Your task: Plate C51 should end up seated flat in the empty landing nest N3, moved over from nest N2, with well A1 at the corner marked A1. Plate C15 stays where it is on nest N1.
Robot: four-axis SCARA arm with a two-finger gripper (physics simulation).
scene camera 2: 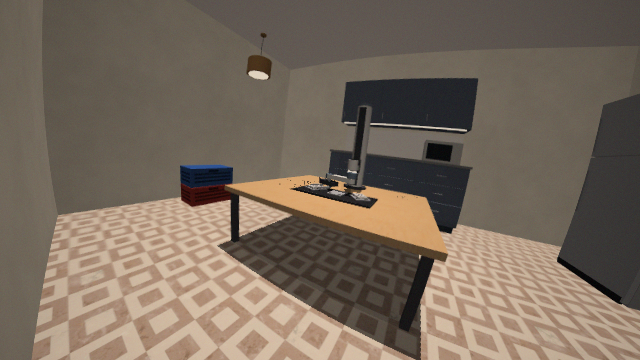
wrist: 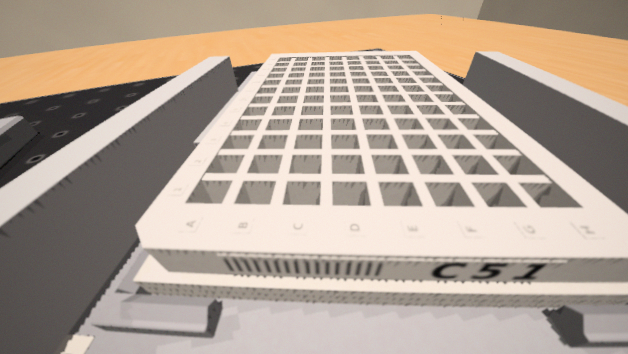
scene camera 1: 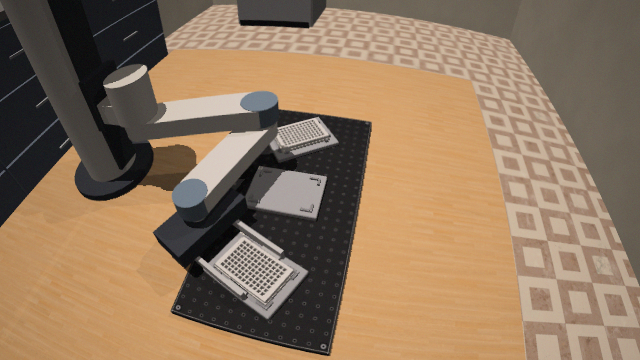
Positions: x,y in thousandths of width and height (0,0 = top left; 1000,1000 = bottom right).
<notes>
I see my gripper (scene camera 1: 412,765).
My gripper shows as well in the wrist view (wrist: 553,219).
</notes>
